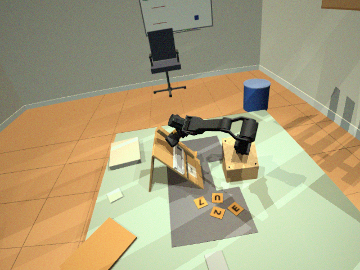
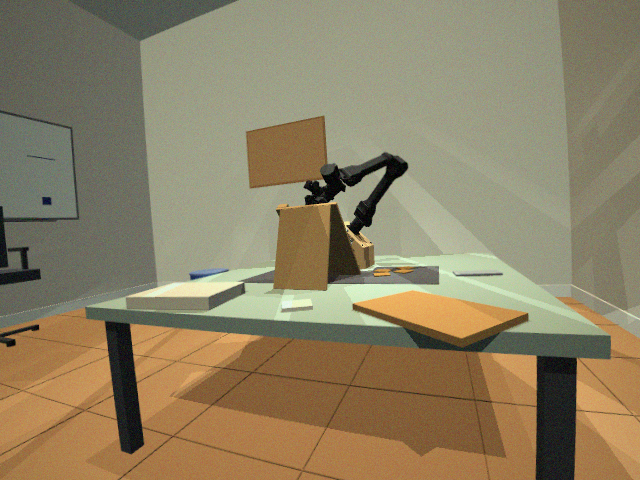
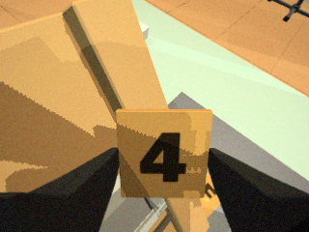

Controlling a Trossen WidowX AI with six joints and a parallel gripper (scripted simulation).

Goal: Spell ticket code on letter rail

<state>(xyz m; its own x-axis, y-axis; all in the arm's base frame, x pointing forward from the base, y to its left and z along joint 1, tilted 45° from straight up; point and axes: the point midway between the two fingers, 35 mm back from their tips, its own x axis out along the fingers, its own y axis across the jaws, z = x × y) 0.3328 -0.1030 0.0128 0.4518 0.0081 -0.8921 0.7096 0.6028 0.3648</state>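
Now: the white ticket 6 cm behind my gripper tip, 11 cm to the left of it and 17 cm below it. Also, from my gripper tip: grey mat 14 cm behind, 10 cm to the left, 24 cm below; grey slab 14 cm behind, 62 cm to the left, 24 cm below; cream box 40 cm ahead, 19 cm to the right, 23 cm below.
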